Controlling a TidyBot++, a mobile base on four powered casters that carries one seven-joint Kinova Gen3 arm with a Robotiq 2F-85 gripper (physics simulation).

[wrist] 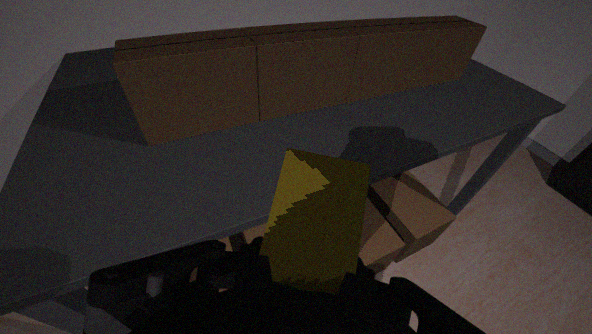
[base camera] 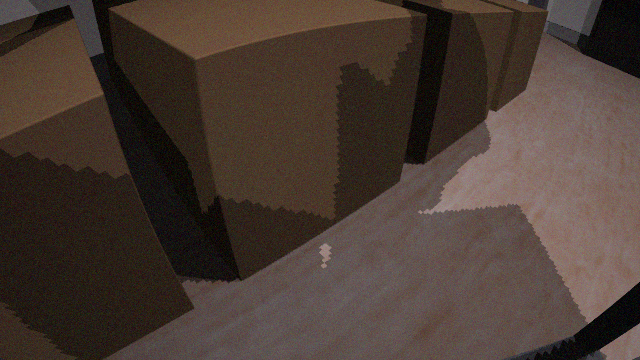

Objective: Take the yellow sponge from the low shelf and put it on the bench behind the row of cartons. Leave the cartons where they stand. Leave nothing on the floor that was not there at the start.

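Places are measured from the arm's base along level axes (x ahead, y left, z up), in metres.
Pixels of known places: gripper, fingertip midpoint: [wrist: 306,252].
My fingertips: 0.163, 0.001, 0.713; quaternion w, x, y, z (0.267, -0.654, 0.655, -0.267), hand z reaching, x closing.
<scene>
Ahead of a thing's pixels: the offset from my fingertips to its middle, as dx, dy, dz. "spot": to the spot under its first point. Level surfaces: height alone.
The yellow sponge @(-0.011, +0.000, +0.022) [wrist: 315,225] stands upright between the fingers of my gripper [wrist: 306,252], which is shut on it, in the wrist view. The sponge appears in front of the near edge of the dark grey bench @(dz -0.195) [wrist: 200,165], on the near side of the cartons. The row of cartons @(+0.525, +0.090, -0.106) [wrist: 300,75] stands upright on the bench, side by side, toward its far side. The bench top behind the row is hidden by the cartons. The sponge does not show in the base camera view. The low shelf cannot be made out.
Large brown boxes [base camera: 270,125] [wrist: 430,215] stand on the floor @(dz -1.110) [base camera: 590,150] [wrist: 525,250] beneath and beside the bench. Another box [base camera: 65,210] stands at the left in the base view. A bench leg @(spot: +0.772, -0.733, -0.523) [wrist: 490,170] is at the right. A dark object [wrist: 575,185] stands at the far right.
</scene>
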